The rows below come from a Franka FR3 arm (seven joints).
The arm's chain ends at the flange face. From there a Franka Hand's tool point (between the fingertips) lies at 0.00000 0.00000 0.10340 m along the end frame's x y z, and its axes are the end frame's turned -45 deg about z.
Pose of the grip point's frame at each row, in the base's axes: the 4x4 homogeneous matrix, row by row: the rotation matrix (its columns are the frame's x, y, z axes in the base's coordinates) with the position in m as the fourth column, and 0 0 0 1 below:
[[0.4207 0.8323 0.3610 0.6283], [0.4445 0.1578 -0.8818 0.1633], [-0.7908 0.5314 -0.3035 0.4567], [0 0 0 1]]
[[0.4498 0.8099 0.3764 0.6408], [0.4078 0.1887 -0.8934 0.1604], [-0.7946 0.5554 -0.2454 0.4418], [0 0 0 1]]
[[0.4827 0.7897 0.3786 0.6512], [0.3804 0.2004 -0.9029 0.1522], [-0.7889 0.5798 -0.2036 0.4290], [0 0 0 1]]
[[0.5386 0.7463 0.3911 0.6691], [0.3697 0.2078 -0.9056 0.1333], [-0.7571 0.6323 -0.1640 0.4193], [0 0 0 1]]
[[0.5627 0.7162 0.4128 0.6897], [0.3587 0.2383 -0.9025 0.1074], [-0.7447 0.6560 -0.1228 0.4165], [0 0 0 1]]
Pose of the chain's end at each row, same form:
[[0.8860 0.2910 0.3610 0.5910], [0.4259 -0.2027 -0.8818 0.2545], [-0.1834 0.9349 -0.3035 0.4881], [0 0 0 1]]
[[0.8907 0.2546 0.3764 0.6019], [0.4218 -0.1549 -0.8934 0.2528], [-0.1691 0.9546 -0.2454 0.4672], [0 0 0 1]]
[[0.8997 0.2171 0.3786 0.6121], [0.4107 -0.1273 -0.9029 0.2456], [-0.1479 0.9678 -0.2036 0.4501], [0 0 0 1]]
[[0.9086 0.1469 0.3911 0.6287], [0.4084 -0.1145 -0.9056 0.2269], [-0.0882 0.9825 -0.1640 0.4363], [0 0 0 1]]
[[0.9043 0.1085 0.4128 0.6470], [0.4221 -0.0851 -0.9025 0.2007], [-0.0627 0.9904 -0.1228 0.4292], [0 0 0 1]]

